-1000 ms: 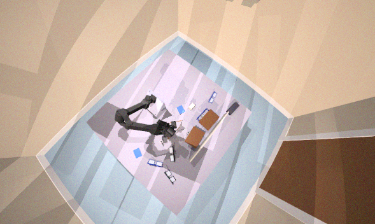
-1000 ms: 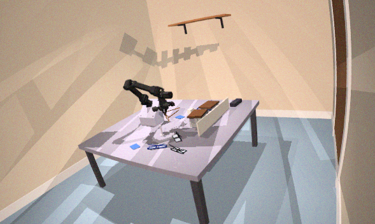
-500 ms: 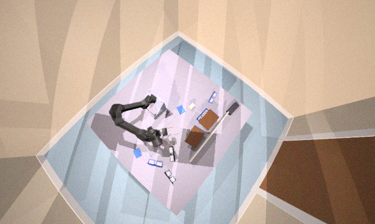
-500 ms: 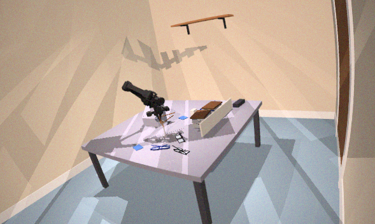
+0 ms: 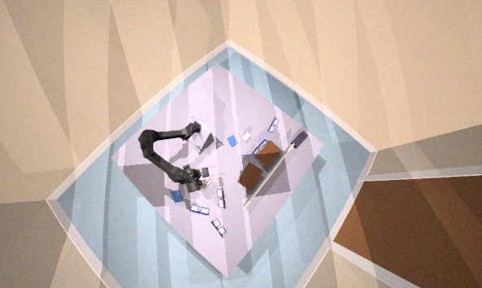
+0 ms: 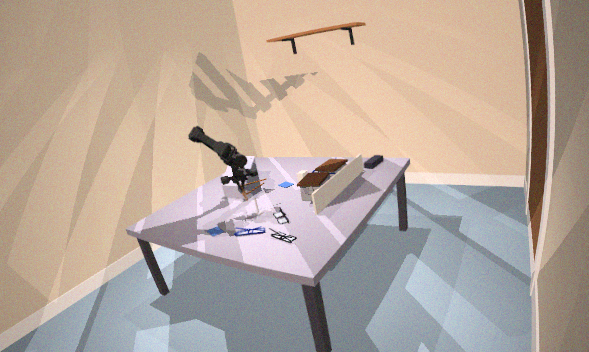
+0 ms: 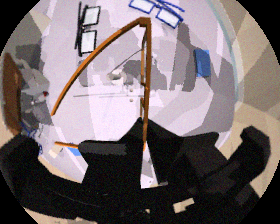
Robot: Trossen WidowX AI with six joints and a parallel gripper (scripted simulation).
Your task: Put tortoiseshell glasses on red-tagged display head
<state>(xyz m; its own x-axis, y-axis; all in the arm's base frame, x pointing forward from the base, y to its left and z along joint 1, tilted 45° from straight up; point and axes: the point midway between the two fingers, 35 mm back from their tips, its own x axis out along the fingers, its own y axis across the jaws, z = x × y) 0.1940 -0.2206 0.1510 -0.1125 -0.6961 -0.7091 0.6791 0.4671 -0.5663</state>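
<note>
My gripper tip is 90 mm above the small stand and 70 mm short of it. From my gripper tip the other things lie so: long beige board (420 mm ahead, 310 mm to the left, 60 mm below); then display head (280 mm ahead, 210 mm to the left, 60 mm below); then white cube (460 mm to the left, 110 mm ahead, 90 mm below).
</note>
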